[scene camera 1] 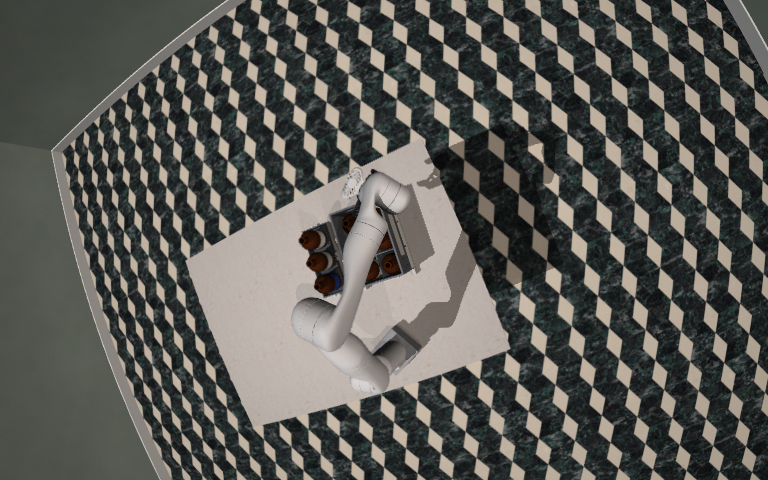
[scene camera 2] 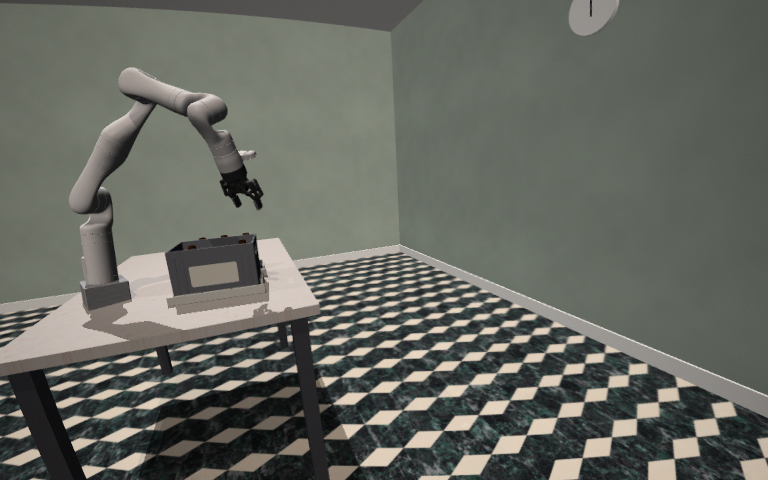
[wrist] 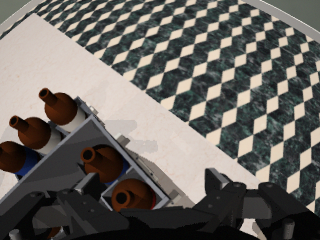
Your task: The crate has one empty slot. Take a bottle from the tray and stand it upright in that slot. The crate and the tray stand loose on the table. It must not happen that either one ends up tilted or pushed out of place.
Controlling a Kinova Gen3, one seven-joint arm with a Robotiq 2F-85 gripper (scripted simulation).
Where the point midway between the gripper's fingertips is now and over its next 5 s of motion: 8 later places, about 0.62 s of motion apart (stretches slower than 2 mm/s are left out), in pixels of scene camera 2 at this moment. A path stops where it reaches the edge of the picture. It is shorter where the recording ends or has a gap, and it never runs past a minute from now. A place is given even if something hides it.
The gripper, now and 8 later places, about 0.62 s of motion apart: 249, 207; 219, 226; 209, 227; 209, 230; 213, 229; 222, 222; 221, 220; 221, 219; 222, 221
